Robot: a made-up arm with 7 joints.
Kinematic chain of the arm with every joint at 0, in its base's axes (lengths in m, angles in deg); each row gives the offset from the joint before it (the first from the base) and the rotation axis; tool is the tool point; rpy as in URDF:
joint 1: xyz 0 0 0.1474 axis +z
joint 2: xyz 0 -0.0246 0.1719 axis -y
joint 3: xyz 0 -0.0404 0.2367 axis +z
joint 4: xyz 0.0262 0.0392 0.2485 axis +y
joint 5: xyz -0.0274 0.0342 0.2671 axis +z
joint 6: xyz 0 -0.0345 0.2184 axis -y
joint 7: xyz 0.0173 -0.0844 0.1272 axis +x
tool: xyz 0 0 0 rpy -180 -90 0
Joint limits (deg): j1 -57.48..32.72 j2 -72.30..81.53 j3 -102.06..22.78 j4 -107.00..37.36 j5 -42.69..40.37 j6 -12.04..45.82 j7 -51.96..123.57
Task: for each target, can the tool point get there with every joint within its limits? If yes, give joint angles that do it. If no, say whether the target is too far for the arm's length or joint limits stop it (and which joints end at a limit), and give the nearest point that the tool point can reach.
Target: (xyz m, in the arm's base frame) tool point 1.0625 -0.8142 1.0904
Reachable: no: too far | nearest point 0.7691 -0.5893 0.8775 | short by 0.427 m
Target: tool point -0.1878 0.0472 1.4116
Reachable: yes | joints -42.89 8.75 -18.19 6.66 -34.39 5.66 20.02
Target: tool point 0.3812 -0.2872 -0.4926
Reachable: no: joint limits stop it (at a limit: joint 1, joint 2, joint 3, joint 4, joint 5) | nearest point -0.0691 -0.3352 -0.1275 | short by 0.582 m
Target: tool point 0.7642 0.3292 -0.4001
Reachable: no: joint limits stop it (at a limit: joint 2, joint 4, joint 5, joint 6) | nearest point 0.9320 0.4015 0.1600 | short by 0.589 m
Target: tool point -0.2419 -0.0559 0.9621
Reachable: yes | joints -10.55 -38.28 -0.97 -96.09 -3.38 17.89 100.85
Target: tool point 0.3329 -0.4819 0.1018
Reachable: no: joint limits stop it (at a limit: joint 2, joint 4, joint 5, joint 6) | nearest point 0.5744 -0.8315 0.1700 | short by 0.430 m
